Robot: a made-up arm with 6 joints.
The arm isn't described. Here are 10 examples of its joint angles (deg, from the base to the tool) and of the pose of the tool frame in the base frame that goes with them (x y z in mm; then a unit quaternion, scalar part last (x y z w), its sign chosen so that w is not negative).
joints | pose
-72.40 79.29 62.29 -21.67 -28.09 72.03 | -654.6 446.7 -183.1 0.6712 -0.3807 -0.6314 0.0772
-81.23 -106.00 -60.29 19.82 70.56 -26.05 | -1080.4 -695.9 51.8 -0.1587 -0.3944 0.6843 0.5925
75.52 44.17 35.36 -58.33 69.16 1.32 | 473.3 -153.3 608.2 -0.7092 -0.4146 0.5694 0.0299
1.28 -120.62 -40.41 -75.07 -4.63 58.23 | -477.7 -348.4 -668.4 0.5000 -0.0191 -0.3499 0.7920
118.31 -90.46 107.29 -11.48 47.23 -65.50 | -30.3 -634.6 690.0 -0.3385 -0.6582 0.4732 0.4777
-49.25 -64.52 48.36 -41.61 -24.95 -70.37 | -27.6 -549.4 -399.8 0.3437 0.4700 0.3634 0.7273
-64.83 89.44 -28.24 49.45 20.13 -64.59 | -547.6 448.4 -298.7 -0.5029 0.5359 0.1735 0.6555
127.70 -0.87 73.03 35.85 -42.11 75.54 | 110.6 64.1 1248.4 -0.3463 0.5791 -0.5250 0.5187
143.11 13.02 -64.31 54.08 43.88 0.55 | -335.4 -105.3 1134.5 0.5976 -0.1421 -0.2962 0.7314
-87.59 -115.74 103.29 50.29 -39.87 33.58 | -1175.3 -525.8 -74.0 -0.7332 -0.4304 0.0893 0.5189
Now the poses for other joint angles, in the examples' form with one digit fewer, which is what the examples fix.
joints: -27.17 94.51 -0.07 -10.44 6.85 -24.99
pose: -97 357 -357 -0.311 0.132 -0.783 0.522
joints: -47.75 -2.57 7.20 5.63 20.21 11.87
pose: -100 -227 -682 0.322 0.197 0.897 0.228
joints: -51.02 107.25 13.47 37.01 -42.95 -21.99
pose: -673 75 65 0.189 0.174 -0.563 0.785
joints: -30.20 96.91 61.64 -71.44 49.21 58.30
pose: -156 195 -283 -0.366 -0.043 0.848 0.381
